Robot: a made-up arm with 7 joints. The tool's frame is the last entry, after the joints. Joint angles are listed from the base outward.
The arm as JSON. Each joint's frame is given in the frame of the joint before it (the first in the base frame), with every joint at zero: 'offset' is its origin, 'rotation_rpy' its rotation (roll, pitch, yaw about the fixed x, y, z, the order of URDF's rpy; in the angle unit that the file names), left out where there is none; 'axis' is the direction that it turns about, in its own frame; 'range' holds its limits. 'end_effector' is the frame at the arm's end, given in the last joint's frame.
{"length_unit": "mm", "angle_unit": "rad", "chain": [
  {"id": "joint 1", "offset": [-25.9, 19.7, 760.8], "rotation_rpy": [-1.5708, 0.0, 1.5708], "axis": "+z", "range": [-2.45, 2.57]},
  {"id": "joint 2", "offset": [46.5, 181.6, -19.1], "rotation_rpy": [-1.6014, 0.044, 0.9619], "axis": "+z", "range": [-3.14, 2.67]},
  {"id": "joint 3", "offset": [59.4, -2.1, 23.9], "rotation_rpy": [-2.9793, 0.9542, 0.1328], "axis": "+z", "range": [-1.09, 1.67]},
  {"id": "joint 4", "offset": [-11.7, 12.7, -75.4], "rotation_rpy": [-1.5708, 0.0, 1.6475], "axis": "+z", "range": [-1.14, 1.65]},
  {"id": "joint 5", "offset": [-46.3, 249.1, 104.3], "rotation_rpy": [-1.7, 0.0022, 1.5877], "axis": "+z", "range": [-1.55, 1.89]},
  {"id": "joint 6", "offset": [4.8, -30.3, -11.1], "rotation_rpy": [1.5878, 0.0, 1.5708], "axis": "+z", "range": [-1.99, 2.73]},
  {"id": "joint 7", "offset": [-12.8, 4.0, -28.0], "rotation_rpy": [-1.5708, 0.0, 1.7], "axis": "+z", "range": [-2.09, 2.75]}
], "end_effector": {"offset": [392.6, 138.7, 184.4], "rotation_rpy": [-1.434, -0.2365, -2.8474]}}
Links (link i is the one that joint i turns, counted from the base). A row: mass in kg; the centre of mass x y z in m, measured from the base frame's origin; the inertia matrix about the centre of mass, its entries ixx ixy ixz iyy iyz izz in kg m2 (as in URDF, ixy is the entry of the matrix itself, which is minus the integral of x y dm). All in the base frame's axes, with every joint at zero. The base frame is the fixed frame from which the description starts. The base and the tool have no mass.
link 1: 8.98; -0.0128 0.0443 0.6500; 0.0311 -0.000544 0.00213 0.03 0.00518 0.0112
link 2: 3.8; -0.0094 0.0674 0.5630; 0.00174 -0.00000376 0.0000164 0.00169 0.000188 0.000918
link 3: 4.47; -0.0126 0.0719 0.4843; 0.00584 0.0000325 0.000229 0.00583 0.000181 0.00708
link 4: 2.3; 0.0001 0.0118 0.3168; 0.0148 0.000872 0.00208 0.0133 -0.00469 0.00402
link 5: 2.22; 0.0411 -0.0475 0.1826; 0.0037 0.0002 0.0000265 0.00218 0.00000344 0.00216
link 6: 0.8; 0.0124 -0.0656 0.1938; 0.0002 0 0 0.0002 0 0.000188
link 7: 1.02; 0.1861 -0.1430 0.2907; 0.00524 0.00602 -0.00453 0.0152 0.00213 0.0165
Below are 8 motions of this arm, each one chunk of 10 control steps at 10 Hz.
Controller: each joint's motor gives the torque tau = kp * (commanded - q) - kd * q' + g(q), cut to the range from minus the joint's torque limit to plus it. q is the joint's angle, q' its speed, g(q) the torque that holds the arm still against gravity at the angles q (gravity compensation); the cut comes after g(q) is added. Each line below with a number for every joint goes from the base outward.
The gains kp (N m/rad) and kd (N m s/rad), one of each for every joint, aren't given. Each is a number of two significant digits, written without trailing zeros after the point. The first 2 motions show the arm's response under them.
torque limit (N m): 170 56 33 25 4.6 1.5 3.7
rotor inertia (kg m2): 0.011 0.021 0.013 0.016 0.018 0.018 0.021
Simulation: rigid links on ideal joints. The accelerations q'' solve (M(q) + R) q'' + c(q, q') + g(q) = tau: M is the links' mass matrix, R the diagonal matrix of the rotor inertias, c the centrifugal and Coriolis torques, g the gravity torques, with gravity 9.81 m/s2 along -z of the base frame. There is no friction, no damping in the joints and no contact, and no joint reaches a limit. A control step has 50 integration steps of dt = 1/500 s. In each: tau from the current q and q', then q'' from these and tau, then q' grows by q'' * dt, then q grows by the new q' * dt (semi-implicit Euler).
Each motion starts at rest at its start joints. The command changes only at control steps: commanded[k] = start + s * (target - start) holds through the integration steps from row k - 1 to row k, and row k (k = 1, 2, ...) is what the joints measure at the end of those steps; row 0 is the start. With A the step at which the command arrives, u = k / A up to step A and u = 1 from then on. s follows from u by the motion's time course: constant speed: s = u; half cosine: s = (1 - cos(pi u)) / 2; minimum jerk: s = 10 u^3 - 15 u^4 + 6 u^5; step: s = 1 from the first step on.
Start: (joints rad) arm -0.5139 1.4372 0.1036 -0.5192 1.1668 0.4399 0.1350
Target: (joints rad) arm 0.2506 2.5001 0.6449 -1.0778 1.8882 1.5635 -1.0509
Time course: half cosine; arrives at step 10
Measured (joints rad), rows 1 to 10:
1: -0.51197 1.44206 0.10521 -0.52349 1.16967 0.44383 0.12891
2: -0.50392 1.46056 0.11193 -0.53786 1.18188 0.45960 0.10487
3: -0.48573 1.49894 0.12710 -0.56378 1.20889 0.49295 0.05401
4: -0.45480 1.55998 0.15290 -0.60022 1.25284 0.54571 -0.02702
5: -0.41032 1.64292 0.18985 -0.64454 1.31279 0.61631 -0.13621
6: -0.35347 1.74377 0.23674 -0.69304 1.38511 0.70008 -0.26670
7: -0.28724 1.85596 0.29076 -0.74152 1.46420 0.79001 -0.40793
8: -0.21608 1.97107 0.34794 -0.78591 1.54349 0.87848 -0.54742
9: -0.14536 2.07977 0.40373 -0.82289 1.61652 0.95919 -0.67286
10: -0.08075 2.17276 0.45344 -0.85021 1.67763 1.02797 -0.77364
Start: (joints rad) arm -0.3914 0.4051 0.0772 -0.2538 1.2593 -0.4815 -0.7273
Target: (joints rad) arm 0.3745 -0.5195 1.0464 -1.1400 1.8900 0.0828 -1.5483
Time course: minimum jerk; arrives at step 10
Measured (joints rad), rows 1 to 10:
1: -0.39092 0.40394 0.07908 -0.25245 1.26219 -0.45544 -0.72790
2: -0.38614 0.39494 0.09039 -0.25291 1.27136 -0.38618 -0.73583
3: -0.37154 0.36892 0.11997 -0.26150 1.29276 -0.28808 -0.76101
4: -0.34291 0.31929 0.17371 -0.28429 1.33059 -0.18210 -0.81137
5: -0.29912 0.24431 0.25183 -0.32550 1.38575 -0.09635 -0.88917
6: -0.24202 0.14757 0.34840 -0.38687 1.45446 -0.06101 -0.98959
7: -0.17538 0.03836 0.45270 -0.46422 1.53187 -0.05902 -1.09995
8: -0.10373 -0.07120 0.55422 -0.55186 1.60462 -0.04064 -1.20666
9: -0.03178 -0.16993 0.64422 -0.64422 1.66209 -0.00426 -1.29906
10: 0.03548 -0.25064 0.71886 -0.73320 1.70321 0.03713 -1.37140
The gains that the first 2 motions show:
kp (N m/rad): 85 65 26 14 7.1 1.8 8.1
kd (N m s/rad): 51 27 12 8.7 2.9 1.3 2.7
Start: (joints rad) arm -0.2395 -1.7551 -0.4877 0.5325 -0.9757 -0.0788 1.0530
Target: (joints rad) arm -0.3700 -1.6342 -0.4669 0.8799 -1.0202 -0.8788 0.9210
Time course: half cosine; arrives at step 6
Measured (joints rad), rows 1 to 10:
1: -0.24028 -1.75377 -0.48805 0.53455 -0.97602 -0.08416 1.05158
2: -0.24362 -1.74868 -0.48867 0.54329 -0.97747 -0.10524 1.04565
3: -0.25095 -1.73852 -0.48870 0.56241 -0.98062 -0.14843 1.03316
4: -0.26239 -1.72384 -0.48739 0.59217 -0.98543 -0.21266 1.01477
5: -0.27663 -1.70689 -0.48455 0.62914 -0.99135 -0.28985 0.99346
6: -0.29129 -1.69097 -0.48055 0.66718 -0.99756 -0.36723 0.97356
7: -0.30445 -1.67803 -0.47652 0.70133 -1.00312 -0.43621 0.95804
8: -0.31556 -1.66793 -0.47334 0.73031 -1.00756 -0.49592 0.94689
9: -0.32480 -1.66012 -0.47100 0.75461 -1.01097 -0.54749 0.93897
10: -0.33247 -1.65411 -0.46932 0.77494 -1.01354 -0.59202 0.93337

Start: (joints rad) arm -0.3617 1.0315 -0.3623 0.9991 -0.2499 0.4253 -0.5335
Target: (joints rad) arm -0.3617 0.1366 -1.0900 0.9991 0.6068 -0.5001 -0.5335
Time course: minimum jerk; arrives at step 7
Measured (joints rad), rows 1 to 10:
1: -0.36111 1.02685 -0.36335 1.00076 -0.24622 0.44921 -0.53242
2: -0.35938 1.00089 -0.37865 1.00675 -0.22285 0.51331 -0.52973
3: -0.35696 0.93841 -0.42061 1.01521 -0.16470 0.61009 -0.52632
4: -0.35491 0.83833 -0.49117 1.02091 -0.06820 0.73242 -0.52528
5: -0.35423 0.71582 -0.58064 1.01976 0.05472 0.87274 -0.52914
6: -0.35523 0.59533 -0.67286 1.01205 0.17984 1.02183 -0.53698
7: -0.35740 0.49603 -0.75443 1.00157 0.28378 1.16692 -0.54435
8: -0.35989 0.41848 -0.82253 0.99203 0.36173 1.28863 -0.54761
9: -0.36245 0.35802 -0.87875 0.98383 0.41860 1.36179 -0.54714
10: -0.36491 0.31077 -0.92483 0.97676 0.46013 1.36691 -0.54456

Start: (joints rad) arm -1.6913 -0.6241 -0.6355 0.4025 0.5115 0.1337 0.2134
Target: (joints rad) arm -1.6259 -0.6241 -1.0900 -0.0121 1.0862 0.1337 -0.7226
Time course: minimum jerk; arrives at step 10
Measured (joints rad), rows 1 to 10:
1: -1.69124 -0.62404 -0.63618 0.40228 0.51221 0.13338 0.21165
2: -1.69082 -0.62370 -0.64069 0.40055 0.51726 0.13147 0.19984
3: -1.68951 -0.62306 -0.65302 0.39468 0.53229 0.12725 0.16720
4: -1.68681 -0.62230 -0.67607 0.38197 0.56207 0.12098 0.10638
5: -1.68243 -0.62167 -0.71049 0.36086 0.60831 0.11383 0.01670
6: -1.67647 -0.62139 -0.75444 0.33141 0.66879 0.10791 -0.09539
7: -1.66951 -0.62158 -0.80403 0.29519 0.73767 0.10576 -0.21786
8: -1.66243 -0.62224 -0.85414 0.25497 0.80692 0.10908 -0.33625
9: -1.65616 -0.62324 -0.89979 0.21423 0.86881 0.11745 -0.43784
10: -1.65122 -0.62428 -0.93793 0.17637 0.91889 0.12830 -0.51619

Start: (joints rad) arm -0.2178 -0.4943 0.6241 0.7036 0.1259 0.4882 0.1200
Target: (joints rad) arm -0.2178 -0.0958 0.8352 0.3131 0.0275 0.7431 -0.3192
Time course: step
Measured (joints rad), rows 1 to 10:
1: -0.21836 -0.41607 0.66795 0.63707 0.09485 0.52336 0.02189
2: -0.21846 -0.34619 0.70119 0.59024 0.08322 0.54761 -0.07178
3: -0.21875 -0.29109 0.72800 0.55135 0.07355 0.56925 -0.14001
4: -0.21889 -0.24803 0.74934 0.51789 0.06512 0.58923 -0.18921
5: -0.21885 -0.21443 0.76625 0.48889 0.05793 0.60774 -0.22472
6: -0.21869 -0.18823 0.77965 0.46373 0.05192 0.62471 -0.25041
7: -0.21848 -0.16781 0.79031 0.44194 0.04699 0.64007 -0.26905
8: -0.21825 -0.15191 0.79883 0.42312 0.04299 0.65380 -0.28259
9: -0.21803 -0.13953 0.80567 0.40691 0.03977 0.66595 -0.29245
10: -0.21785 -0.12990 0.81117 0.39298 0.03720 0.67661 -0.29964

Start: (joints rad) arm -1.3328 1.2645 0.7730 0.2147 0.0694 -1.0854 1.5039
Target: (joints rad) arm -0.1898 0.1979 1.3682 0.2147 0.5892 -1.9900 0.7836
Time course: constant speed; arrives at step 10
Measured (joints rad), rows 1 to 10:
1: -1.31631 1.24294 0.78246 0.21695 0.07827 -1.08808 1.48872
2: -1.28466 1.20285 0.80252 0.21904 0.09797 -1.10376 1.45849
3: -1.24021 1.14831 0.83125 0.22135 0.12629 -1.13104 1.41720
4: -1.18499 1.08250 0.86697 0.22412 0.16125 -1.16795 1.36784
5: -1.12076 1.00789 0.90825 0.22740 0.20105 -1.21276 1.31247
6: -1.04901 0.92635 0.95397 0.23114 0.24420 -1.26400 1.25256
7: -0.97105 0.83930 1.00319 0.23519 0.28952 -1.32048 1.18915
8: -0.88793 0.74786 1.05516 0.23939 0.33619 -1.38119 1.12309
9: -0.80053 0.65289 1.10923 0.24355 0.38367 -1.44527 1.05505
10: -0.70952 0.55511 1.16489 0.24747 0.43167 -1.51202 0.98558

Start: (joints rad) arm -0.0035 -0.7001 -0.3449 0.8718 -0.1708 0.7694 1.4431
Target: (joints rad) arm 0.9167 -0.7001 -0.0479 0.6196 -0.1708 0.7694 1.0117
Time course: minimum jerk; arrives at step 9
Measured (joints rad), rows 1 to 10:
1: -0.00229 -0.70006 -0.34385 0.87147 -0.17116 0.76988 1.44221
2: 0.00596 -0.69985 -0.33742 0.86924 -0.17312 0.77256 1.43614
3: 0.02937 -0.69941 -0.32208 0.86309 -0.17667 0.77773 1.41895
4: 0.07396 -0.69883 -0.29702 0.85145 -0.18050 0.78393 1.38673
5: 0.14076 -0.69827 -0.26426 0.83390 -0.18286 0.78898 1.33966
6: 0.22521 -0.69790 -0.22804 0.81130 -0.18240 0.79114 1.28213
7: 0.31836 -0.69788 -0.19359 0.78571 -0.17883 0.78973 1.22157
8: 0.40964 -0.69824 -0.16533 0.75982 -0.17316 0.78531 1.16622
9: 0.49094 -0.69888 -0.14458 0.73605 -0.16737 0.77956 1.12195
10: 0.56017 -0.69952 -0.12870 0.71556 -0.16347 0.77468 1.08936

